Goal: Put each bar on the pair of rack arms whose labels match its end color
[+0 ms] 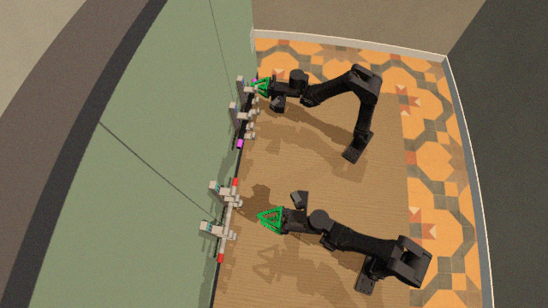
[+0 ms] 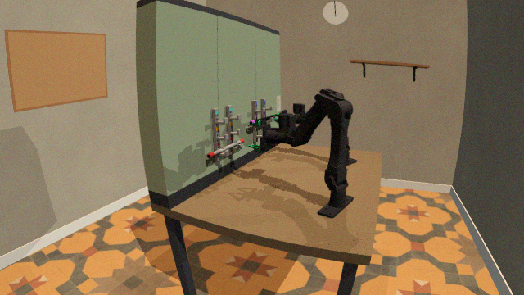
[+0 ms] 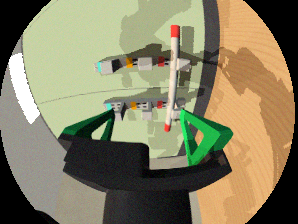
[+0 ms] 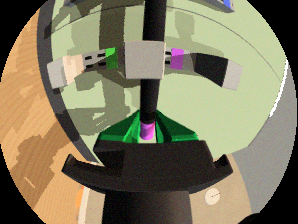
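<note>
Right now my right hand is 1 cm short of the bar and 13 cm to the right of it. From my right hand the other things lie so: green wall panel 14 cm ahead, 33 cm to the left, 19 cm above.
</note>
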